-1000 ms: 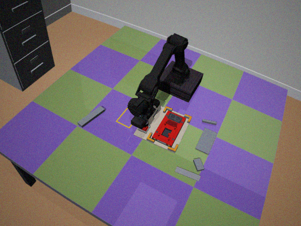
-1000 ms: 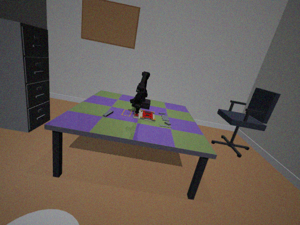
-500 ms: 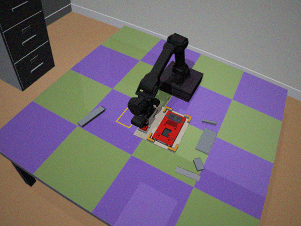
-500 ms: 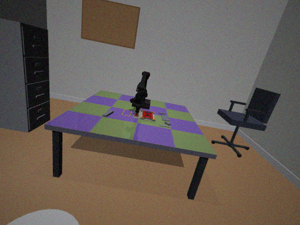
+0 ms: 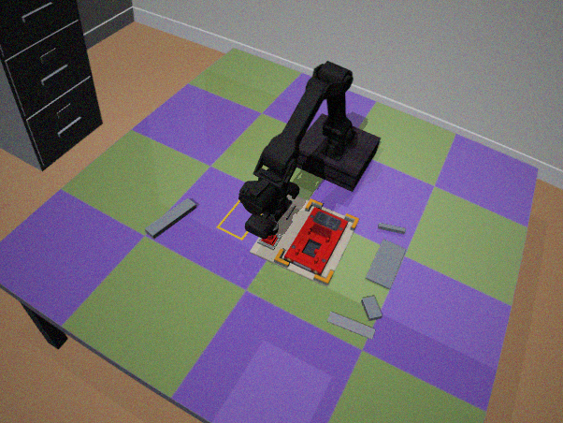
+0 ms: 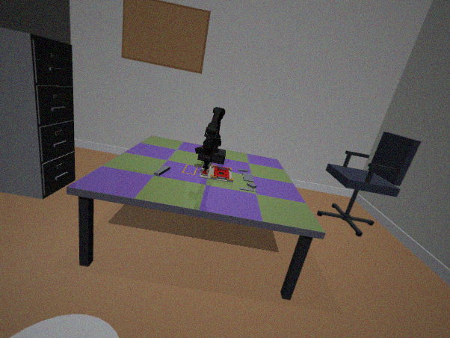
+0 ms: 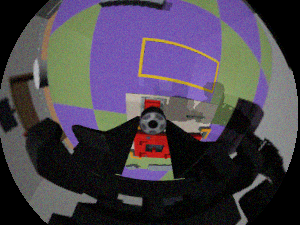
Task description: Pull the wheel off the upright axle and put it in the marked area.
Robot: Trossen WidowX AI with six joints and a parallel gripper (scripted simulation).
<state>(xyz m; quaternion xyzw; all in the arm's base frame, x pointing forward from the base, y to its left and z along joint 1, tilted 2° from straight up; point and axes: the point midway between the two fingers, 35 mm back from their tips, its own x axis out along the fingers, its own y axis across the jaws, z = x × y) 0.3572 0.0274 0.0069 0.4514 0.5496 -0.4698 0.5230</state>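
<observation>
The upright axle lies 20 mm below my gripper tip. Round my gripper tip: dark wheel (right at my gripper tip).
</observation>
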